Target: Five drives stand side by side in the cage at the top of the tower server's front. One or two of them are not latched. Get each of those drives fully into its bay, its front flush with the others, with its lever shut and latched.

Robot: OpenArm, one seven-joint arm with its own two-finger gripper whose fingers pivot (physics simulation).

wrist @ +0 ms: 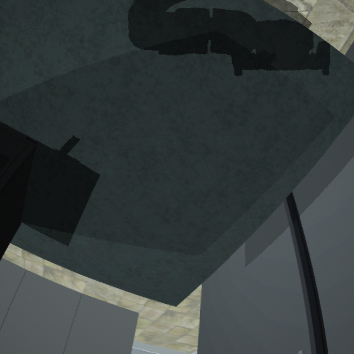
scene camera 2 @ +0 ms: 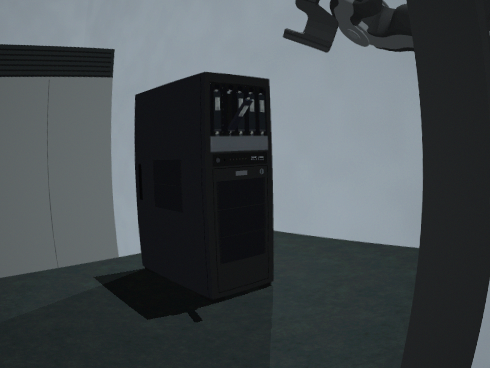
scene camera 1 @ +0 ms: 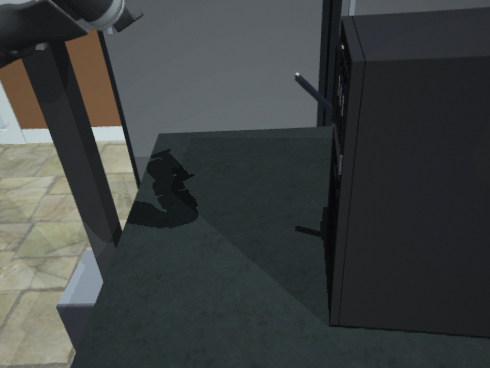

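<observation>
Dark post (scene camera 1: 50,71), visible.
</observation>
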